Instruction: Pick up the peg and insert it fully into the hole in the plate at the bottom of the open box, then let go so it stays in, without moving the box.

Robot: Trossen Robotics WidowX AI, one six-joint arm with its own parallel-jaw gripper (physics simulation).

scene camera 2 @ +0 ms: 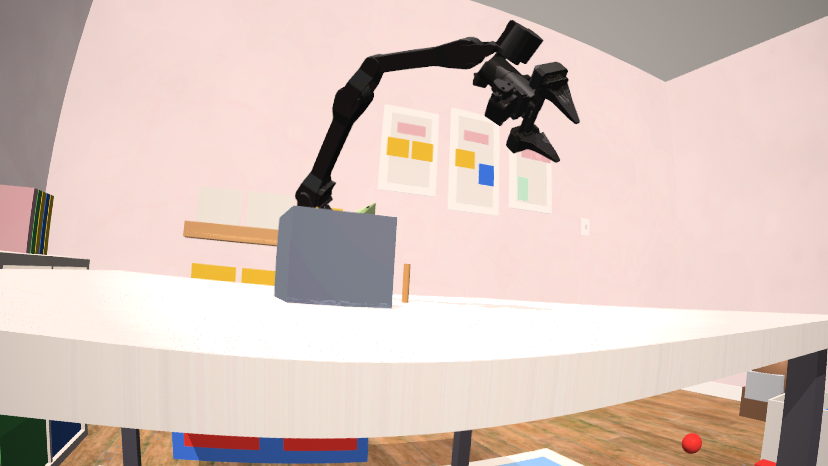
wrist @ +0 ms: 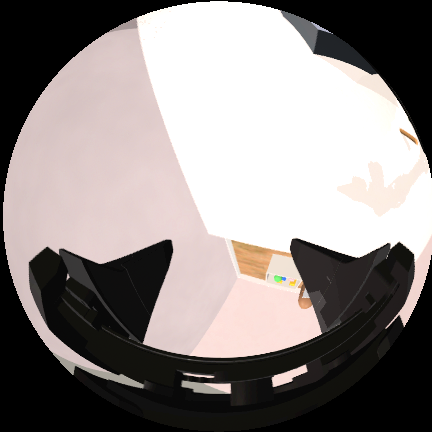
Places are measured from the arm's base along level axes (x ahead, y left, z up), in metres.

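Where they show: gripper, fingertip midpoint: (scene camera 2: 567,143) (wrist: 233,245).
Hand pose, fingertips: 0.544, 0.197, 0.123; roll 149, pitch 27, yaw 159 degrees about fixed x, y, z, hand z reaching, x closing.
Note:
After its pixels a point has its place, as x, y, z.
An orange-brown peg (scene camera 2: 406,283) @(0.181, 0.104, -0.109) (wrist: 408,136) stands upright on the table just right of the box in the scene view; in the wrist view it shows at the right edge. The grey-blue box (scene camera 2: 338,260) @(0.398, -0.114, -0.083) (wrist: 342,54) stands on the table; its inside, the plate and the hole are hidden. In the wrist view part of the box shows at the upper right. My gripper (scene camera 2: 568,142) @(0.544, 0.196, 0.123) (wrist: 233,245) @(0.544, 0.196, 0.123) is open and empty, high above the table and to the right of the box and peg, its fingers angled down to the right.
The white table (scene camera 2: 347,335) @(0.728, -0.212, -0.148) (wrist: 240,125) @(0.629, 0.144, -0.148) has a curved front edge. A green pointed thing (scene camera 2: 367,208) @(0.096, 0.041, 0.048) shows behind the top of the box, near the arm's base. The arm's shadow (wrist: 380,192) @(0.253, 0.298, -0.148) lies on the table in the wrist view. A pink wall stands behind.

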